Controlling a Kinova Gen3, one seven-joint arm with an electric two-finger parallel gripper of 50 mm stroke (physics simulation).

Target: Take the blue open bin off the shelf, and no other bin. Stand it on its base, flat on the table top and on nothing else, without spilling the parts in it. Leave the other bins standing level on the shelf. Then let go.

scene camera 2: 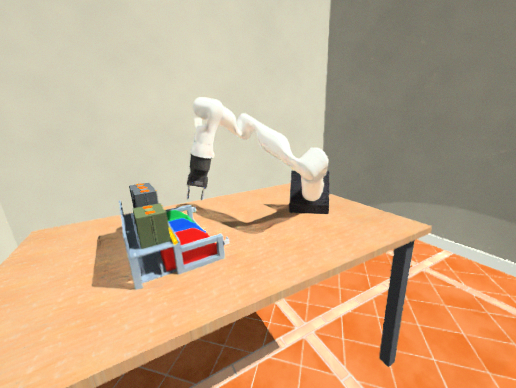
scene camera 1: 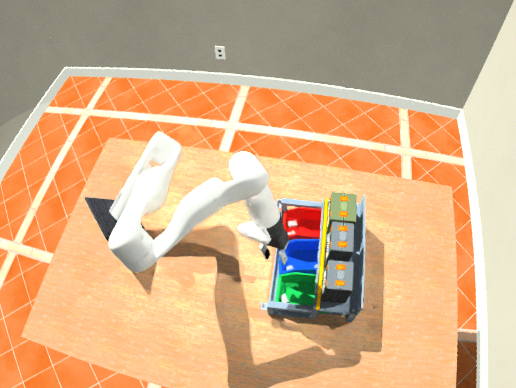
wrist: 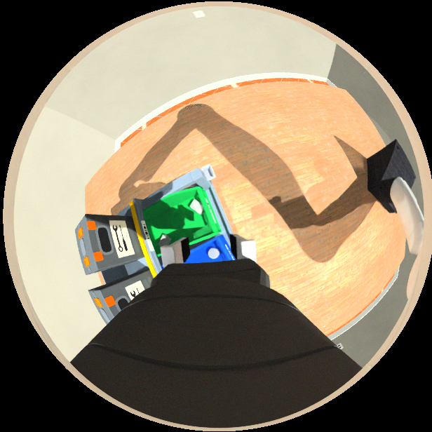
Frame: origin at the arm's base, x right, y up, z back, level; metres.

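Where they show: gripper, fingertip midpoint: [scene camera 2: 194,198] [scene camera 1: 276,259]; arm's base at its link origin: [scene camera 2: 311,192].
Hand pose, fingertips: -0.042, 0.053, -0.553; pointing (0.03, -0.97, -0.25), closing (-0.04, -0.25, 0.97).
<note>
Each offset is from my fingertips to the top centre of the thing, as dx, dy, dz. "spot": to the spot under its first point. Level surfaces: height alone.
The blue open bin {spot: -0.117, -0.140, -0.058} [scene camera 1: 305,251] [scene camera 2: 185,226] [wrist: 197,255] sits in the front row of the shelf [scene camera 1: 292,306] [scene camera 2: 134,265] [wrist: 187,181], between the red bin {spot: -0.229, -0.140, -0.020} [scene camera 1: 306,220] [scene camera 2: 192,241] and the green bin {spot: -0.006, -0.140, -0.097} [scene camera 1: 304,284] [scene camera 2: 176,216] [wrist: 167,215]. A round pale part [wrist: 213,253] lies in the blue bin; much of this bin is hidden behind the gripper body in the wrist view. My gripper [scene camera 1: 275,255] [scene camera 2: 195,195] [wrist: 209,244] is open and empty, above the shelf's front side near the blue bin, apart from it in the second scene view.
Behind a yellow strip {-0.094, -0.037, -0.116} [scene camera 1: 323,250] [wrist: 144,245] stand a green case {-0.216, +0.050, -0.131} [scene camera 1: 344,206] [scene camera 2: 152,227] and two grey cases {-0.100, +0.085, -0.158} [scene camera 1: 341,237] {+0.008, +0.075, -0.189} [scene camera 1: 340,276] on the shelf's back row. The shelf stands on the wooden table {dy -0.149} [scene camera 1: 200,310] [scene camera 2: 280,250]. The black arm base [scene camera 2: 300,197] [wrist: 385,175] is at the table's far end.
</note>
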